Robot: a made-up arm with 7 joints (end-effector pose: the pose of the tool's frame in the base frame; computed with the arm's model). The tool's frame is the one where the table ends.
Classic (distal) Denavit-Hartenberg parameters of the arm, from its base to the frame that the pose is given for. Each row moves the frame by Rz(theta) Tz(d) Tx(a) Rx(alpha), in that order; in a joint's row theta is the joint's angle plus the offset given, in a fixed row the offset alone. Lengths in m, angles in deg.
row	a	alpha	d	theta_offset
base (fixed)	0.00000	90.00	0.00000	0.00
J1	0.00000	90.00	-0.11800	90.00
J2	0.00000	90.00	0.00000	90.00
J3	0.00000	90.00	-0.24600	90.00
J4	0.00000	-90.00	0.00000	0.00
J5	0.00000	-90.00	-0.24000	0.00
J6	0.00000	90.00	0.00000	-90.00
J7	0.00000	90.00	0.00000	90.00
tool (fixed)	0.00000	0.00	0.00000	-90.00
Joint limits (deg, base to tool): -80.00..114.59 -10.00..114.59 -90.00..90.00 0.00..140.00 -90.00..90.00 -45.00..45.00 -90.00..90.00
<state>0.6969 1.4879 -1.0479 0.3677 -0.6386 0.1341 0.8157</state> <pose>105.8 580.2 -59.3 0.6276 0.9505 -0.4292</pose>
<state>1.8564 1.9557 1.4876 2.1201 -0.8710 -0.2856 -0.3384</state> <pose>-229.7 153.3 -49.7 -1.5293 -1.0344 -0.2343</pose>
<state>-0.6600 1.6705 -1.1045 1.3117 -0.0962 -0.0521 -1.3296</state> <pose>-25.3 444.6 -202.7 1.0949 0.2607 -1.7711</pose>
Working (the frame after each row of the table, in the pose's form):
after base (fixed): 0.0 0.0 0.0 1.5708 0.0000 0.0000
after J1: 0.0 118.0 0.0 3.1416 -0.9108 0.0000
after J2: 0.0 118.0 0.0 -1.6984 0.9044 2.9799
after J3: 15.0 362.8 19.3 -0.3846 1.3597 2.7035
after J4: 15.0 362.8 19.3 -0.2070 0.3326 -1.6849
after J5: -25.3 444.6 -202.7 -1.8091 0.3114 -1.7838
after J6: -25.3 444.6 -202.7 -0.7170 -1.2218 -1.0232
after J7: -25.3 444.6 -202.7 0.5273 -1.0330 -0.6640

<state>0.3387 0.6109 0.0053 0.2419 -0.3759 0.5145 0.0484</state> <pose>184.5 393.0 -350.8 0.7154 0.0887 -0.0956</pose>
Working (the frame after each row of the table, in the pose's form):
after base (fixed): 0.0 0.0 0.0 1.5708 0.0000 0.0000
after J1: 0.0 118.0 0.0 0.0000 -1.2321 3.1416
after J2: 0.0 118.0 0.0 0.4061 0.5716 -1.3422
after J3: 67.0 259.1 -190.1 2.1802 -0.3417 0.0046
after J4: 67.0 259.1 -190.1 0.6778 -0.5357 -0.1555
after J5: 184.5 393.0 -350.8 -0.7713 -0.2805 -0.4577
after J6: 184.5 393.0 -350.8 1.4429 -0.8028 -1.5741
after J7: 184.5 393.0 -350.8 0.1173 -0.7120 1.3983

